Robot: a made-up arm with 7 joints. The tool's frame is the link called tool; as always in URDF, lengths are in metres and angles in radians. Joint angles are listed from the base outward.
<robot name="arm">
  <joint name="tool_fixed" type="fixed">
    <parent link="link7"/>
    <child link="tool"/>
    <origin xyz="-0.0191 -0.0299 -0.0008" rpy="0 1.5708 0"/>
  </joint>
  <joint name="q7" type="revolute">
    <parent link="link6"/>
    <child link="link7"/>
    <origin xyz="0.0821 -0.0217 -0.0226"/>
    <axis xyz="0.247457 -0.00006 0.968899"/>
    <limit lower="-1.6" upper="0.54"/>
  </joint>
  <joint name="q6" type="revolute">
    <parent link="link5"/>
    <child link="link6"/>
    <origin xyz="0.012 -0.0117 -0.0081"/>
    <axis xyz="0.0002 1 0.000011"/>
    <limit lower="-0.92" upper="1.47"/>
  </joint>
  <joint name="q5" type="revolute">
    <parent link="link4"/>
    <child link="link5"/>
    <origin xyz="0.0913 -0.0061 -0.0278"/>
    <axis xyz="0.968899 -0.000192 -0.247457"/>
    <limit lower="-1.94" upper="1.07"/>
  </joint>
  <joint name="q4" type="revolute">
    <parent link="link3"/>
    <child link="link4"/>
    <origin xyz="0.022 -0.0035 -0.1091"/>
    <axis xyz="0.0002 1 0.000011"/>
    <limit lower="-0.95" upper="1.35"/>
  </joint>
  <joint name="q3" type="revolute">
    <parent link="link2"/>
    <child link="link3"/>
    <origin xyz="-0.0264 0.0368 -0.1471"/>
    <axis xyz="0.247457 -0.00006 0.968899"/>
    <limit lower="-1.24" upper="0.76"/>
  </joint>
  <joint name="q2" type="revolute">
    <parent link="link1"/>
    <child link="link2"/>
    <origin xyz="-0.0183 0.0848 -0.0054"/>
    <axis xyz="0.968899 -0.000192 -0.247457"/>
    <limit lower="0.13" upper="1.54"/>
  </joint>
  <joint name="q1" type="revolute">
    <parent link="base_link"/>
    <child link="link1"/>
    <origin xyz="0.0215 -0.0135 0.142"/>
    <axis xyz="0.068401 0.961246 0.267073"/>
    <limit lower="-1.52" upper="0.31"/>
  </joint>
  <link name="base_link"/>
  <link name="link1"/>
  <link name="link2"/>
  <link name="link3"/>
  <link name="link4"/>
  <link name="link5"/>
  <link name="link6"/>
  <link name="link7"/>
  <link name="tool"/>
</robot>
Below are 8 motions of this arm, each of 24 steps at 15 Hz.
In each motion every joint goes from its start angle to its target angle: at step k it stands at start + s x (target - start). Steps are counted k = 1, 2, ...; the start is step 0. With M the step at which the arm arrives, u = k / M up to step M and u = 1 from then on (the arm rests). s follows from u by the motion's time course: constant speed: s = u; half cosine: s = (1 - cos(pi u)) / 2; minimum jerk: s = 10 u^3 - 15 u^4 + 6 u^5.
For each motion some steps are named. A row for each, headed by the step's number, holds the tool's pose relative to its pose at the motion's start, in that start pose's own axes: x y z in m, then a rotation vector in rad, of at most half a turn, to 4 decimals.
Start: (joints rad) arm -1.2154 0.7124 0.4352 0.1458 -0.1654 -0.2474 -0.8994
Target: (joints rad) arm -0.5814 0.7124 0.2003 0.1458 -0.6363 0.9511 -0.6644
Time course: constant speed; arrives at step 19
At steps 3, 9, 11, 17, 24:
3: 0.0159 -0.0265 -0.0232 -0.0470 0.1550 -0.2377
9: 0.0312 -0.0872 -0.0775 -0.1312 0.5156 -0.6941
11: 0.0304 -0.1087 -0.0972 -0.1547 0.6490 -0.8404
17: 0.0076 -0.1716 -0.1569 -0.2033 1.0809 -1.2632
24: -0.0067 -0.1907 -0.1757 -0.2098 1.2334 -1.3993

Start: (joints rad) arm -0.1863 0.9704 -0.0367 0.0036 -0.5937 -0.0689 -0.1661
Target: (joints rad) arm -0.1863 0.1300 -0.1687 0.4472 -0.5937 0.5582 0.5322
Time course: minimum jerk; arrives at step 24
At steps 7, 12, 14, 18, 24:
7: 0.0297 -0.0285 -0.0017 -0.1543 0.1450 -0.1093
12: 0.0817 -0.1144 -0.0051 -0.4040 0.5347 -0.3204
14: 0.0949 -0.1600 -0.0065 -0.4618 0.7254 -0.3905
18: 0.1000 -0.2386 -0.0084 -0.4800 1.0358 -0.4646
24: 0.0956 -0.2732 -0.0093 -0.4591 1.1660 -0.4806

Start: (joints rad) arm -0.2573 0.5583 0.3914 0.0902 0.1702 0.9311 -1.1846
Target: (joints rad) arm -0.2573 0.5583 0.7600 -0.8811 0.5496 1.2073 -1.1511
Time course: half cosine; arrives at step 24
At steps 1, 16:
1: -0.0005 0.0000 -0.0004 -0.0021 -0.0019 0.0027
16: -0.0690 -0.0282 -0.0863 -0.4773 -0.3768 0.4145

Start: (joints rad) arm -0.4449 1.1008 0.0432 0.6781 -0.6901 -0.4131 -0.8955
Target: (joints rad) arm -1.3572 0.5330 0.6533 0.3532 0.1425 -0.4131 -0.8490
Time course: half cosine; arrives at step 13
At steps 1, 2, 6, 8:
1: -0.0013 0.0007 0.0040 0.0003 -0.0150 0.0088
2: -0.0055 0.0029 0.0155 0.0005 -0.0587 0.0351
6: -0.0645 0.0231 0.1061 -0.0552 -0.4212 0.2871
8: -0.1147 0.0339 0.1480 -0.1438 -0.6164 0.4356

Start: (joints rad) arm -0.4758 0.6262 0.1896 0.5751 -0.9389 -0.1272 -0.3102
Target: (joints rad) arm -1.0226 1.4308 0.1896 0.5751 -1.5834 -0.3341 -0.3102
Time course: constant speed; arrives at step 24
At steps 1, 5, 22, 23, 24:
1: -0.0134 0.0002 0.0103 0.0092 -0.0432 0.0031
5: -0.0708 -0.0024 0.0464 0.0471 -0.2183 0.0113
22: -0.3453 -0.0550 0.0773 0.2307 -0.9846 -0.0231
23: -0.3608 -0.0592 0.0723 0.2427 -1.0300 -0.0281
24: -0.3760 -0.0634 0.0665 0.2548 -1.0753 -0.0334

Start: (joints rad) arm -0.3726 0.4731 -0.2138 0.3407 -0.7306 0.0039 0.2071
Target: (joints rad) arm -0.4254 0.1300 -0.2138 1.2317 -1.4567 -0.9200 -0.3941
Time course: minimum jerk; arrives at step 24
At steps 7, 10, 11, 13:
7: 0.0065 0.0016 0.0041 -0.0276 -0.0198 -0.1544
10: 0.0180 0.0069 0.0070 -0.0942 -0.0688 -0.3143
11: 0.0234 0.0097 0.0071 -0.1282 -0.0934 -0.3626
13: 0.0361 0.0160 0.0046 -0.2090 -0.1497 -0.4340

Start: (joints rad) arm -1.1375 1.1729 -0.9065 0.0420 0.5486 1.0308 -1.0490
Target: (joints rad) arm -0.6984 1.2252 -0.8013 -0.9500 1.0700 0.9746 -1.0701
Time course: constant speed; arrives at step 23
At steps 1, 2, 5, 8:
1: -0.0028 -0.0041 -0.0013 -0.0082 -0.0185 0.0349
2: -0.0056 -0.0082 -0.0028 -0.0168 -0.0376 0.0691
5: -0.0134 -0.0211 -0.0086 -0.0449 -0.0990 0.1667
8: -0.0203 -0.0344 -0.0165 -0.0766 -0.1660 0.2565

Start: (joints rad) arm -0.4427 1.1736 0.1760 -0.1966 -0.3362 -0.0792 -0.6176
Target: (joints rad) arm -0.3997 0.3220 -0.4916 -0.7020 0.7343 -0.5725 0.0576
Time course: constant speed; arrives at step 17
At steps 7, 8, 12, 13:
7: -0.0029 -0.1296 0.0558 -0.0483 -0.3247 0.1687
8: -0.0091 -0.1464 0.0641 -0.0696 -0.3881 0.1906
12: -0.0466 -0.2052 0.0960 -0.1987 -0.6662 0.2705
13: -0.0587 -0.2176 0.1033 -0.2421 -0.7397 0.2887

